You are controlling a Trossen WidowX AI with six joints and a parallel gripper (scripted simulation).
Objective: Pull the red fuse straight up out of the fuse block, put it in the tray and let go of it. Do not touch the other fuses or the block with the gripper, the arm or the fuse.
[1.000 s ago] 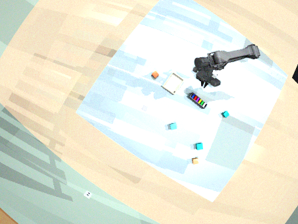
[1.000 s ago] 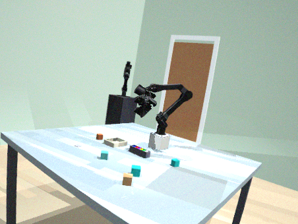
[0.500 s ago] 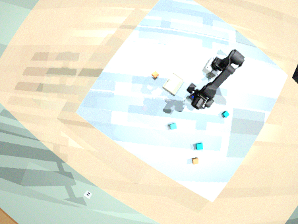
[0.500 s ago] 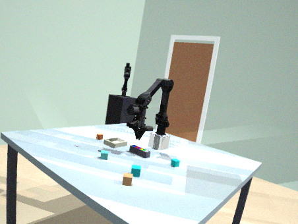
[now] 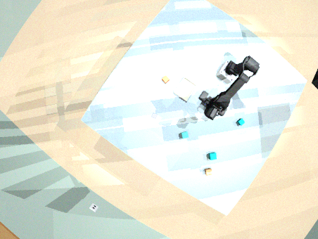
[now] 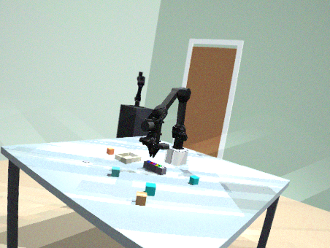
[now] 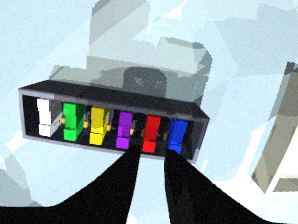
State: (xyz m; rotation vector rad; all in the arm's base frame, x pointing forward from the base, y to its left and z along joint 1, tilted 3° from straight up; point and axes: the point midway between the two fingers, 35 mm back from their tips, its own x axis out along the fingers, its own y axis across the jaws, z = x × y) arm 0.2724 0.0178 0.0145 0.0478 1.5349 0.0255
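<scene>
My gripper tip is now 40 mm above the red fuse. From my gripper tip the other things lie so: tray (190 mm to the right, 70 mm below).
</scene>
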